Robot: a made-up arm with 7 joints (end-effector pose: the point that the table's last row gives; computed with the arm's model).
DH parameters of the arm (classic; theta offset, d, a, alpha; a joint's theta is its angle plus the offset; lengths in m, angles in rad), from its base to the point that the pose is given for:
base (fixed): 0 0 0 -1.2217
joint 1: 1.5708 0 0 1.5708
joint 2: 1.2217 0 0 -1.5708
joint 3: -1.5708 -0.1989 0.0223 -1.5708
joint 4: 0 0 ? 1.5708
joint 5: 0 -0.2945 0 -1.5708
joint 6: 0 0 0 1.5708
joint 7: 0 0 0 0
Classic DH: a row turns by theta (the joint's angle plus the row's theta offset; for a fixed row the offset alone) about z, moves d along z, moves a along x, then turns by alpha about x.
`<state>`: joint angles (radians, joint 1 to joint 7).
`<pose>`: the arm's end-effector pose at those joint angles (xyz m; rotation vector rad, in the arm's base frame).
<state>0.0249 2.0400 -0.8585 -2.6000 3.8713 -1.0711 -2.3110</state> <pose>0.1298 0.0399 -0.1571 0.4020 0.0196 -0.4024</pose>
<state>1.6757 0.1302 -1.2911 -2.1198 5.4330 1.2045 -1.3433</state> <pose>-0.0213 -0.2460 -0.1735 -0.4303 0.0757 -1.8405</pose>
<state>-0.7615 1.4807 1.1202 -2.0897 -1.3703 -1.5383 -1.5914</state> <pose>-0.0484 0.0965 0.2878 -1.1780 -1.3070 0.3488</pose>
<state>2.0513 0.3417 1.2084 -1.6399 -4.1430 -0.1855 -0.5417</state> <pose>-0.2441 0.2785 0.1012 1.6121 -0.9035 0.9222</pose>
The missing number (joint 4, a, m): -0.0357
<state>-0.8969 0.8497 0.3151 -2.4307 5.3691 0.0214 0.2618</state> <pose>0.1146 -0.0080 0.2125 -1.4819 2.1910 0.4090</pose>
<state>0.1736 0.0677 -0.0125 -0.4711 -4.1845 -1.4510 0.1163</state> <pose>0.0431 0.0357 -0.4902 1.2642 -1.1669 2.0081</pose>
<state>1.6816 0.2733 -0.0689 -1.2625 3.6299 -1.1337 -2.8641</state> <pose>-0.3501 0.0452 -0.2541 0.1685 1.4293 1.0080</pose>
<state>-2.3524 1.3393 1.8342 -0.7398 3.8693 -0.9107 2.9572</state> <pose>0.0957 0.4348 0.1835 1.7855 1.9796 -0.4541</pose>
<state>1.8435 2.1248 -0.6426 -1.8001 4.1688 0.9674 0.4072</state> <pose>-0.2150 0.2594 -0.1222 -0.0850 -0.4319 -3.0341</pose>
